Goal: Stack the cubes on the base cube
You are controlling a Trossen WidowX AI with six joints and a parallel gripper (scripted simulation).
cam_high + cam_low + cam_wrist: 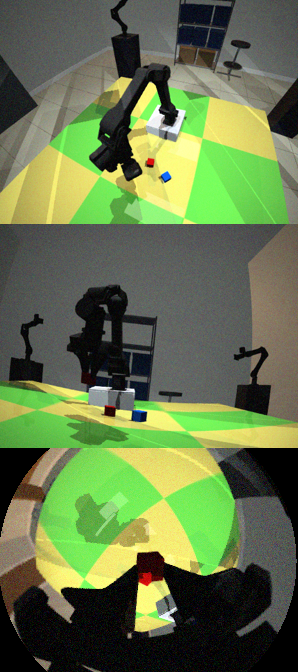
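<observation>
Now: gripper tip 60 mm past the blue cube, 160 mm to the right of it and 100 mm above it.
</observation>
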